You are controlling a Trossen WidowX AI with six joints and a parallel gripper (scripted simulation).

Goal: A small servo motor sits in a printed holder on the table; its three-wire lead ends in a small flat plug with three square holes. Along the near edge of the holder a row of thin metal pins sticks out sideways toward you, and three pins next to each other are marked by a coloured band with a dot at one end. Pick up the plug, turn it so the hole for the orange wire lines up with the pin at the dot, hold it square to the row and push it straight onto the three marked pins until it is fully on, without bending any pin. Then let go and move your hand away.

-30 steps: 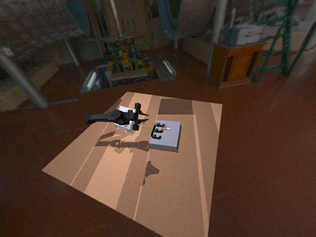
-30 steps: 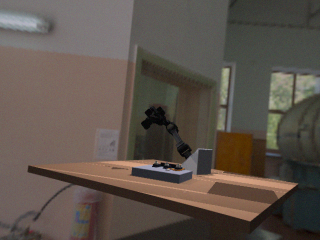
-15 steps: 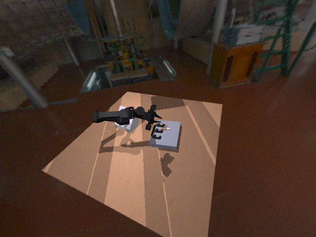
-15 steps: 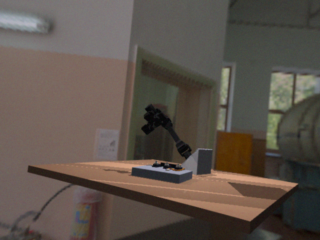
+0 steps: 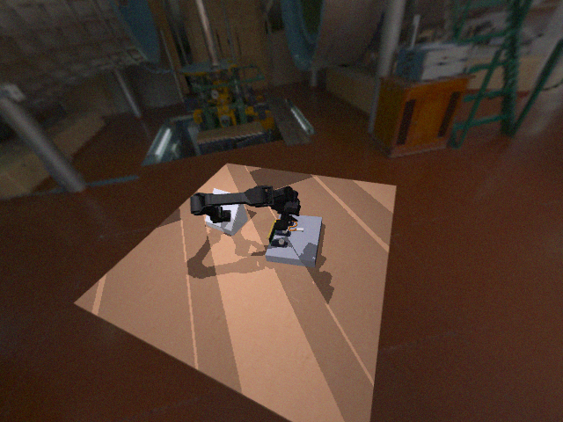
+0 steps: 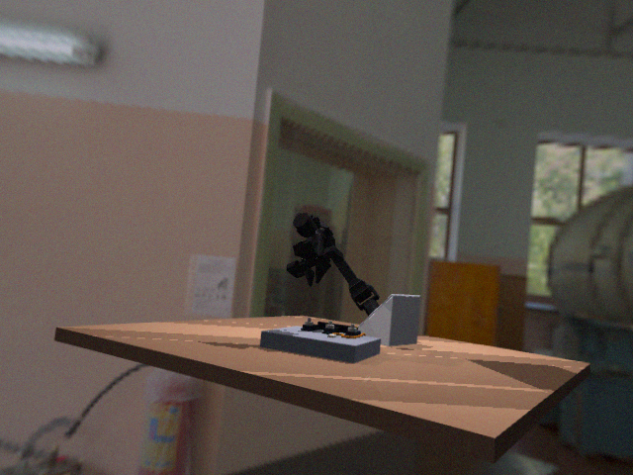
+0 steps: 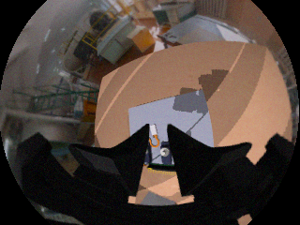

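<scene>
Right now the grey printed holder is 1 cm ahead of my gripper tip, 4 cm to the left of it and 18 cm below it. From my gripper tip the other things lie so: yellow band 15 cm behind, 8 cm to the left, 13 cm below.
</scene>
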